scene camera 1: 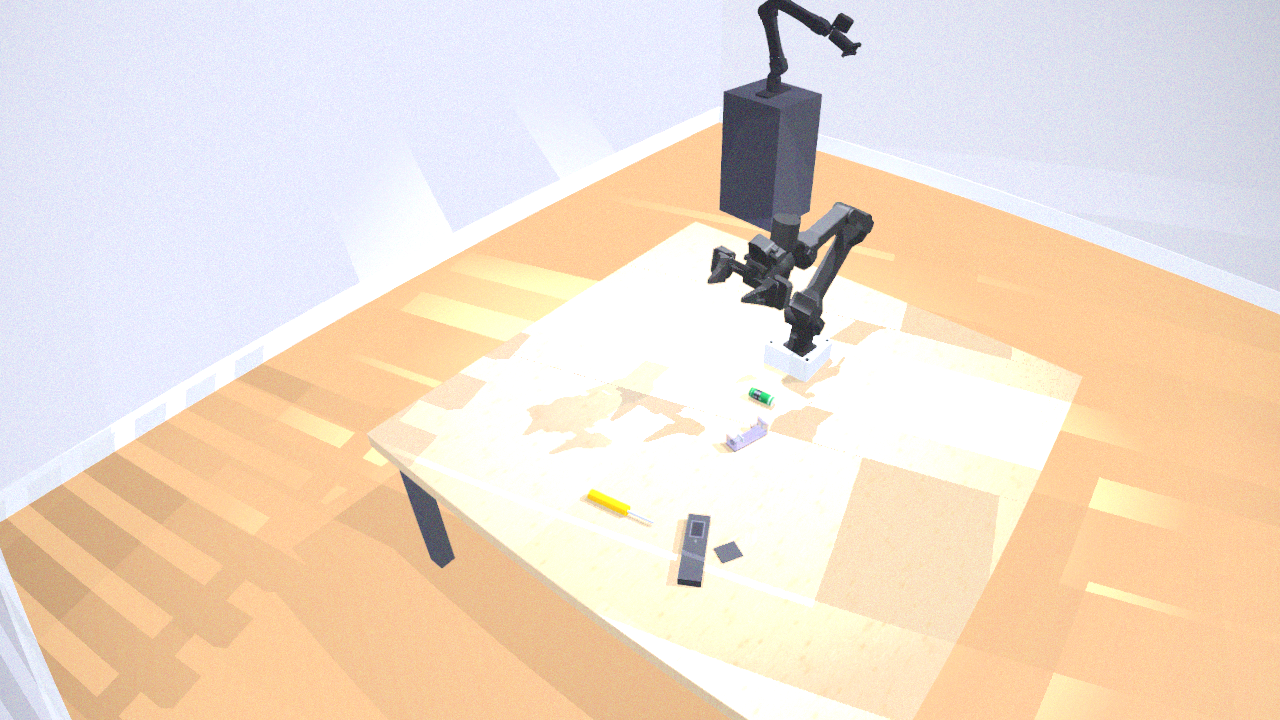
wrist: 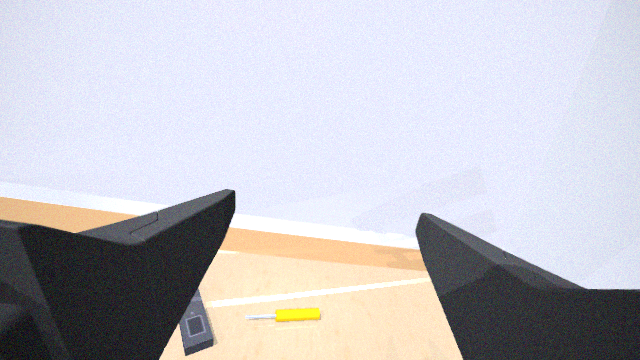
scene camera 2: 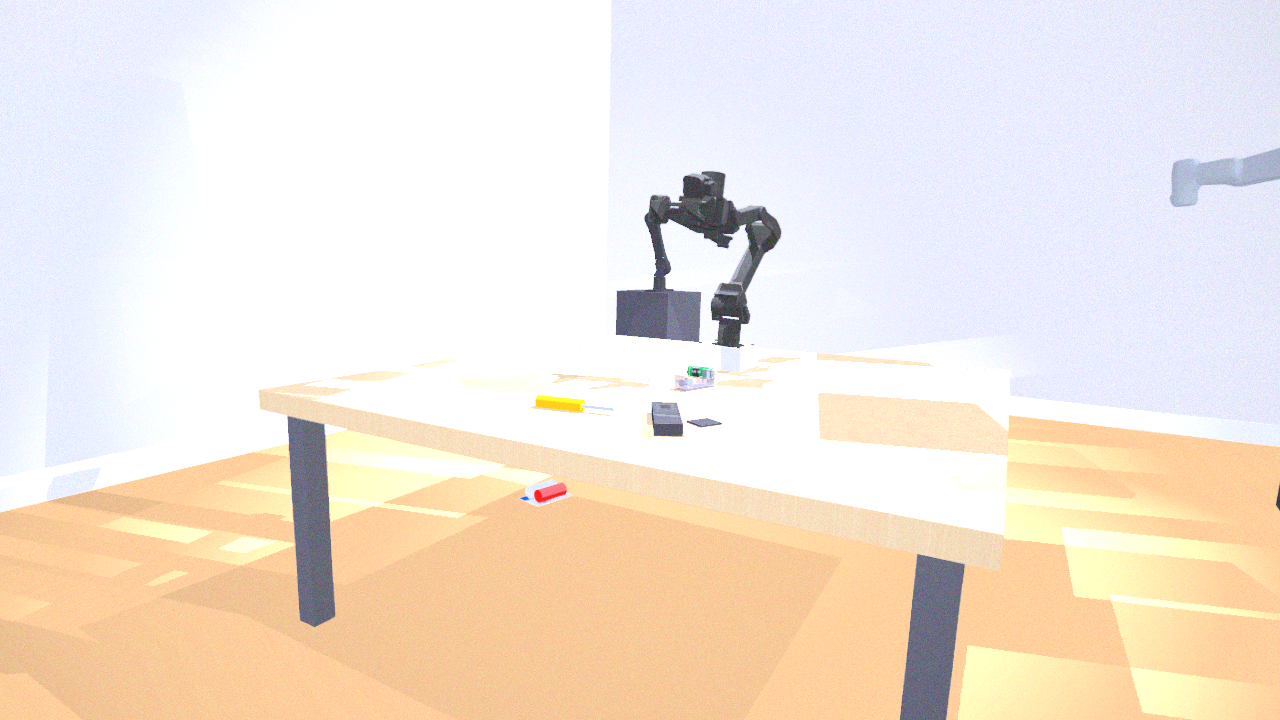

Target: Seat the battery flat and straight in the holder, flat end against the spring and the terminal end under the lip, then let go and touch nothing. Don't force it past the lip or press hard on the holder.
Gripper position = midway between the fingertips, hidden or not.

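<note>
My gripper (scene camera 1: 724,290) is open and holds nothing. I see my gripper in the wrist view (wrist: 328,211) too, and my gripper is also in scene camera 2 (scene camera 2: 667,204). There is a dark remote-like block (scene camera 1: 695,542) as well, and I can see the dark remote-like block in scene camera 2 (scene camera 2: 666,418) too.
</note>
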